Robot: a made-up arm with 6 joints. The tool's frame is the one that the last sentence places.
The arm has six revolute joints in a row. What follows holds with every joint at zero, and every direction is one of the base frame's.
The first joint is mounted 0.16 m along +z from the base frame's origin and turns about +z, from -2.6 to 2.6 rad.
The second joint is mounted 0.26 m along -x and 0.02 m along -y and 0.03 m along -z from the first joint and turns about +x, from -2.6 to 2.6 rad.
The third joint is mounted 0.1 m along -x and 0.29 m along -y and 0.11 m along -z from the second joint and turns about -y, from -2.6 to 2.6 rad.
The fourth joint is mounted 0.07 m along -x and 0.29 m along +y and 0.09 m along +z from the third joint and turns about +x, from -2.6 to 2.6 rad.
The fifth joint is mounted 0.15 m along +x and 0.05 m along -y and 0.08 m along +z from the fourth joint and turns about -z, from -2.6 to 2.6 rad.
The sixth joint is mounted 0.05 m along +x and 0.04 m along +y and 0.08 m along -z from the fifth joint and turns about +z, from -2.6 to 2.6 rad.
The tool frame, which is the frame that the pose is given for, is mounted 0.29 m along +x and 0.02 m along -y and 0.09 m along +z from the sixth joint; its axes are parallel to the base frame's.
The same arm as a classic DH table. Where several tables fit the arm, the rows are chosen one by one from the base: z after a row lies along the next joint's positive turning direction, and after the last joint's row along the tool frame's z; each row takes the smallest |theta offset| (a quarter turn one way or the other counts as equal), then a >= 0, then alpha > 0; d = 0 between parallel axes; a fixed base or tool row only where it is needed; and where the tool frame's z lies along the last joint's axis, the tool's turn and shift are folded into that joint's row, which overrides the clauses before.
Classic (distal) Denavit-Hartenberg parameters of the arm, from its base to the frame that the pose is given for. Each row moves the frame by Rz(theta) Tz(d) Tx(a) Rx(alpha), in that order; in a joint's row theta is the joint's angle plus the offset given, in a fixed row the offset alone. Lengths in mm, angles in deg.
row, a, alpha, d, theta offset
joint 1, 20.0, -90.00, 130.0, -90.00
joint 2, 110.0, 90.00, -360.0, 90.00
joint 3, -90.0, -90.00, 0.0, 0.00
joint 4, 50.0, -90.00, 80.0, -90.00
joint 5, -64.0, 180.00, 0.0, 51.34
joint 6, -290.7, 0.00, 0.0, -42.60
tool (fixed), 0.0, 0.00, 90.0, -176.05
Joint limits (deg, base to tool): -148.97..148.97 -148.97..148.97 -148.97..148.97 -148.97..148.97 -148.97..148.97 -148.97..148.97

